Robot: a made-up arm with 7 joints. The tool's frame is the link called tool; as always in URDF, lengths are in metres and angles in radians.
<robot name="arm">
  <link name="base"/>
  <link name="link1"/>
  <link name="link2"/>
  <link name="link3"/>
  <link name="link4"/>
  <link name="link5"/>
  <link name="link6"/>
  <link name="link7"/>
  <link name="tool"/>
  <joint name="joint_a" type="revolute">
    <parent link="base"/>
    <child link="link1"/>
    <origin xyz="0.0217 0.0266 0.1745" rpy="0 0 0"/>
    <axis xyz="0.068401 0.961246 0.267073"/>
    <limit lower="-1.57" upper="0.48" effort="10" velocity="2.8"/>
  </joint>
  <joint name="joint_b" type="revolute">
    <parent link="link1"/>
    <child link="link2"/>
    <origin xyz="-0.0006 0.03 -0.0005" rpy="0 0 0"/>
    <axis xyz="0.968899 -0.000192 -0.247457"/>
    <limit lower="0.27" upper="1.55" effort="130" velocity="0.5"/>
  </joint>
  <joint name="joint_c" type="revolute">
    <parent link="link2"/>
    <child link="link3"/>
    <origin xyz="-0.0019 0.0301 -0.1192" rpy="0 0 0"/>
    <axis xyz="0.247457 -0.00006 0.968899"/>
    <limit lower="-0.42" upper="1.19" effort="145" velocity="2.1"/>
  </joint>
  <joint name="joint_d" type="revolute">
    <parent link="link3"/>
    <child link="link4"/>
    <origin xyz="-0.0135 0.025 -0.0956" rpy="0 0 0"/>
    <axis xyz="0.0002 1 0.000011"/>
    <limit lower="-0.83" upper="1.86" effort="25" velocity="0.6"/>
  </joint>
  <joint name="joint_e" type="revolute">
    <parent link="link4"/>
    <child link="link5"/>
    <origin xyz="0.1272 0.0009 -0.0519" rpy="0 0 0"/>
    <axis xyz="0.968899 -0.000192 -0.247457"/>
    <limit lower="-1.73" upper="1.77" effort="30" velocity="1.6"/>
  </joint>
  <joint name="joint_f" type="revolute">
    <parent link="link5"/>
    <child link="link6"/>
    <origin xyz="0.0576 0.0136 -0.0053" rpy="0 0 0"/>
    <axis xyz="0.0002 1 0.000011"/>
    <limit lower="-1.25" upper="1.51" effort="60" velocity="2.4"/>
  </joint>
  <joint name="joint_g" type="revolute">
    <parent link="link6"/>
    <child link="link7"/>
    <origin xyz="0.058 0.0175 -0.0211" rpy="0 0 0"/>
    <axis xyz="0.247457 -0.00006 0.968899"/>
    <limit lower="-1.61" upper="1.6" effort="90" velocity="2.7"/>
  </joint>
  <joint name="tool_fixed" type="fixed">
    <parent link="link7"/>
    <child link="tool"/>
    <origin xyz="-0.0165 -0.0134 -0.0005" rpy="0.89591 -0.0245 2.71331"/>
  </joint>
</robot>
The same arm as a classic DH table. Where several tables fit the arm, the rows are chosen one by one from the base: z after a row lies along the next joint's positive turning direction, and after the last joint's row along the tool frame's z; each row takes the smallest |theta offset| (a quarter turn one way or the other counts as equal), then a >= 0, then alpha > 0; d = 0 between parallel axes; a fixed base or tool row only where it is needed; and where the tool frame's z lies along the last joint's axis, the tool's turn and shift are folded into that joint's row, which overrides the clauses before.
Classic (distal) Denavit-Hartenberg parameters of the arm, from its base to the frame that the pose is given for. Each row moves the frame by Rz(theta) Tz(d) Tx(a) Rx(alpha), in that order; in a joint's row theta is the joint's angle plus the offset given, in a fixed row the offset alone. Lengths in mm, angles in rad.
base (fixed): d 166.7, theta offset -0.071, a 19.8, alpha -1.3004
joint_a: d 57.8, theta offset -1.3111, a -8.9, alpha -1.5708
joint_b: d 27.2, theta offset 1.2915, a -30.1, alpha 1.5708
joint_c: d -211.9, theta offset 1.5708, a 10.6, alpha -1.5708
joint_d: d 25.9, theta offset 1.5708, a 18.8, alpha 1.5708
joint_e: d 193.2, theta offset 0, a -9.1, alpha -1.5708
joint_f: d 31.1, theta offset -1.5708, a 61.4, alpha 1.5708
joint_g: d 5.3, theta offset -0.2409, a -12.2, alpha -0.8109
tool (fixed): d -23.2, theta offset 2.8601, a 0, alpha 0
Joint limits (rad, base to tool): -1.57..0.48 0.27..1.55 -0.42..1.19 -0.83..1.86 -1.73..1.77 -1.25..1.51 -1.61..1.6

